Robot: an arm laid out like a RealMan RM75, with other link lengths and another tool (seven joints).
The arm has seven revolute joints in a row. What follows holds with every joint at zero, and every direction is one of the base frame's. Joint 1 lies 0.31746 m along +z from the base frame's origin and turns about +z. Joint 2 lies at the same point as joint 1 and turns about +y. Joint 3 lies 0.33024 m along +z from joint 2 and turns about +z. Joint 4 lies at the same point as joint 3 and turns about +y. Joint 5 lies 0.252 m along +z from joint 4 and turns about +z. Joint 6 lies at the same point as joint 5 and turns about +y. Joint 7 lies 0.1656 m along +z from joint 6 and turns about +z. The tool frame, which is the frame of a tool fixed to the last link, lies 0.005 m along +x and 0.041 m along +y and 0.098 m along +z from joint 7; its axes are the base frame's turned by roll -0.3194, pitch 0 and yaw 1.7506 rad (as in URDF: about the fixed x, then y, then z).
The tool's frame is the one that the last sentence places.
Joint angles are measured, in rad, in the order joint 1, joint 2, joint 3, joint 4, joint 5, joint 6, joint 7. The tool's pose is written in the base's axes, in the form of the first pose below.
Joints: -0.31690, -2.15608, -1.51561, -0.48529, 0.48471, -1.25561, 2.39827
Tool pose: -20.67 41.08 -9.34 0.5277 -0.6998 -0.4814 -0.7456 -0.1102 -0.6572
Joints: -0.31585, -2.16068, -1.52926, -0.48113, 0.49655, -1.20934, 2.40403
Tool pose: -21.70 41.73 -10.02 0.5428 -0.6780 -0.4957 -0.7592 -0.1437 -0.6347
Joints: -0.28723, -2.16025, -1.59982, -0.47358, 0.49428, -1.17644, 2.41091
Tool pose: -24.79 42.84 -8.54 0.6046 -0.5935 -0.5312 -0.7454 -0.1867 -0.6399
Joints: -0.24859, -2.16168, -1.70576, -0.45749, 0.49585, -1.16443, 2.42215
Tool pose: -28.81 43.45 -6.08 0.6719 -0.4761 -0.5673 -0.7162 -0.2225 -0.6615
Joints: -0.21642, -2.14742, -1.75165, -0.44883, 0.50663, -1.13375, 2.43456
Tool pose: -32.41 43.25 -4.96 0.6895 -0.4042 -0.6011 -0.7174 -0.2666 -0.6436
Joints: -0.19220, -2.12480, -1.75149, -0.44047, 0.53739, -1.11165, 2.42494
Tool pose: -34.87 42.32 -5.06 0.6825 -0.3946 -0.6152 -0.7294 -0.3150 -0.6072
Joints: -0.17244, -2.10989, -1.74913, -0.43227, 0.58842, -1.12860, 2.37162
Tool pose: -35.74 40.89 -5.46 0.6922 -0.4214 -0.5859 -0.7202 -0.3502 -0.5989
